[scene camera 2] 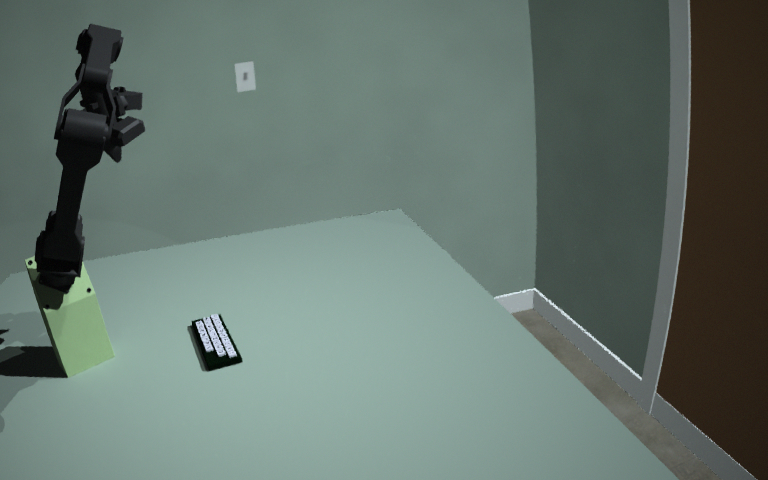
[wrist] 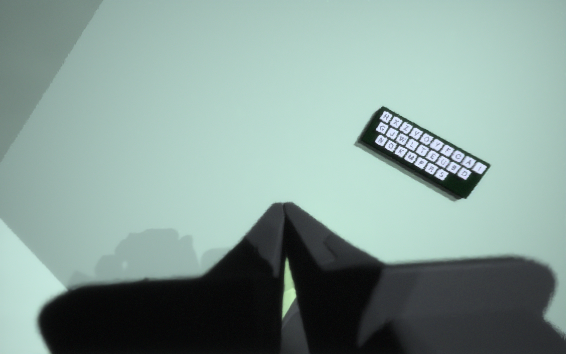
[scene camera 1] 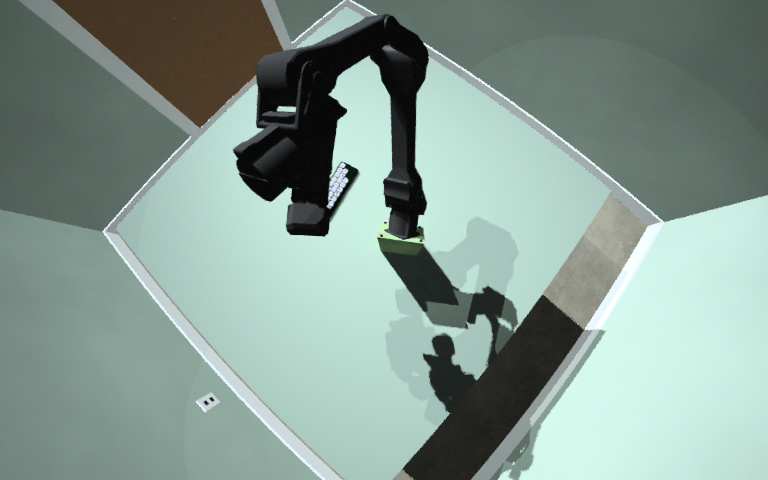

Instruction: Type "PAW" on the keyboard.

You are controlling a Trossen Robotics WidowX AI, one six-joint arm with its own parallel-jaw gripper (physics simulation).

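Frame: origin at the arm's base, x down, y back, z left, level; millimetres.
Where they show: gripper, fingertip midpoint: (scene camera 2: 118, 161) (wrist: 282, 212) (scene camera 1: 310, 206); arm's base, link origin: (scene camera 2: 57, 272) (wrist: 291, 331) (scene camera 1: 402, 232).
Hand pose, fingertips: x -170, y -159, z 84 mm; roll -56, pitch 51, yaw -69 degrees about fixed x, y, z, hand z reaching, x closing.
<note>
Things, the pixels of their centre, and the offset from my fingertips. Level surfaces: height alone.
- small black keyboard, body centre: (wrist: 423, 151) (scene camera 2: 214, 339) (scene camera 1: 334, 189) dx +355, dy -123, dz -128 mm
- P key, body centre: (wrist: 420, 162) dx +349, dy -104, dz -134 mm
- W key, body centre: (wrist: 401, 139) dx +349, dy -120, dz -87 mm
- pale green table, surface height: dx +364 mm
A small black keyboard (scene camera 1: 339, 186) (scene camera 2: 216, 342) (wrist: 424, 150) with white keys in three rows lies flat on the table. In the wrist view it is at the upper right, turned at a slant. The P key (wrist: 421, 163) is in the row of N, the A key (wrist: 469, 162) is near the right end of the longest row, and the W key (wrist: 402, 139) is in the middle row. My gripper (wrist: 282, 212) is shut and empty, high above the table. In the wrist view its tips are to the lower left of the keyboard. In scene camera 1 the arm hides part of the keyboard's surroundings.
A green base block (scene camera 1: 400, 247) (scene camera 2: 84, 339) carries my arm (scene camera 1: 403, 130) (scene camera 2: 73, 192) on the pale green table (scene camera 1: 254, 311) (scene camera 2: 368, 339). The arm's shadow falls across the table. A table edge crosses the upper left of the wrist view. Walls stand around the table.
</note>
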